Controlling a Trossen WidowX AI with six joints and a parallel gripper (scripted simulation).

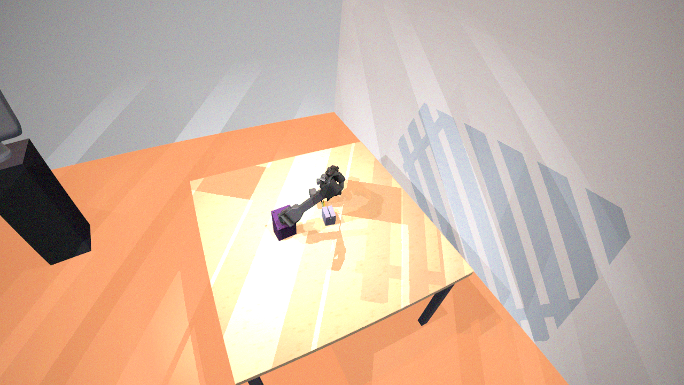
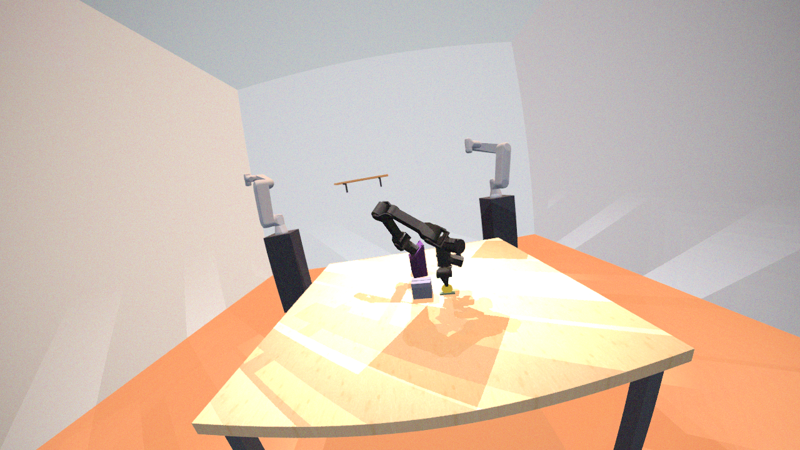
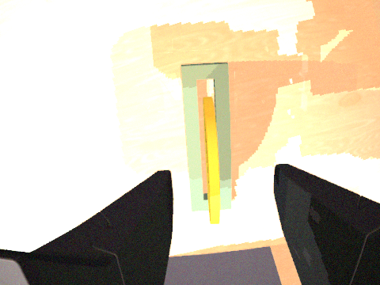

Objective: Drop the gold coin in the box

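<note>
The gold coin lies 2 cm below my gripper tip.
</note>
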